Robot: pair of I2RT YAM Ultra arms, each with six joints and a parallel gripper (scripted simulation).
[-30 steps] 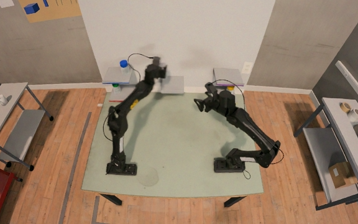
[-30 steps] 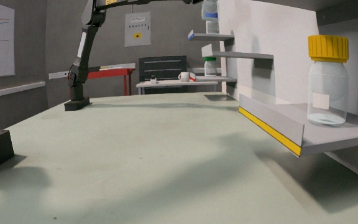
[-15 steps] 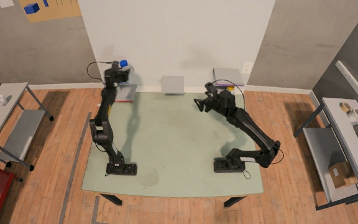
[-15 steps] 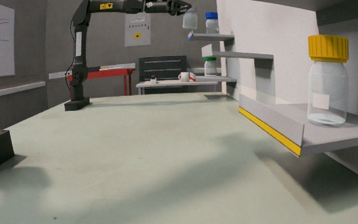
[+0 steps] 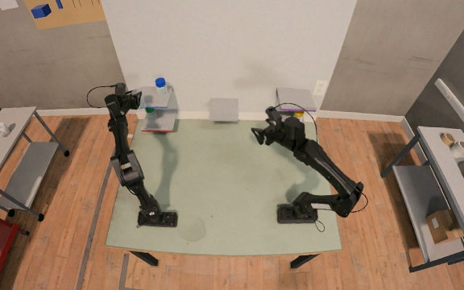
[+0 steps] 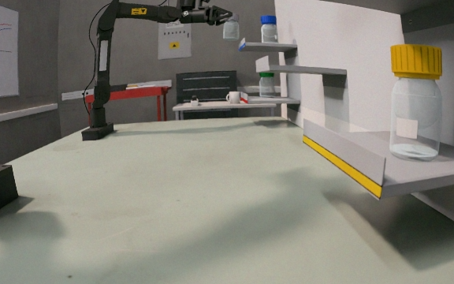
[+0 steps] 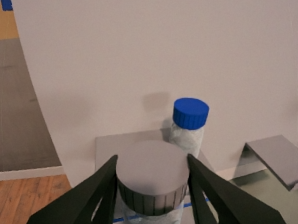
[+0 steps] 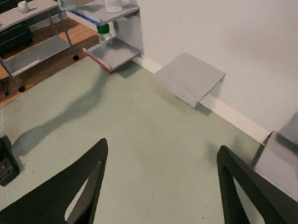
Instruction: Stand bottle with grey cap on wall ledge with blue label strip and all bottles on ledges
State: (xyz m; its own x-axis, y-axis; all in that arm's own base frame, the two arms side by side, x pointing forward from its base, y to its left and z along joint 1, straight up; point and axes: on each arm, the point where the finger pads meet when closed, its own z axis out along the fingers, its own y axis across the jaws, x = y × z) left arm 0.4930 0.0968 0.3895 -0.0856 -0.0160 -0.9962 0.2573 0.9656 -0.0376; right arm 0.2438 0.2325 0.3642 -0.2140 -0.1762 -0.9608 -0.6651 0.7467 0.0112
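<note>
The grey-capped bottle lies 50 mm below my left hand. From my left hand the other things lie so: yellow-capped bottle (880 mm to the right, 270 mm below, 70 mm ahead); then blue-capped bottle (120 mm ahead, 100 mm to the right, 80 mm below); then yellow strip (830 mm to the right, 330 mm below).
</note>
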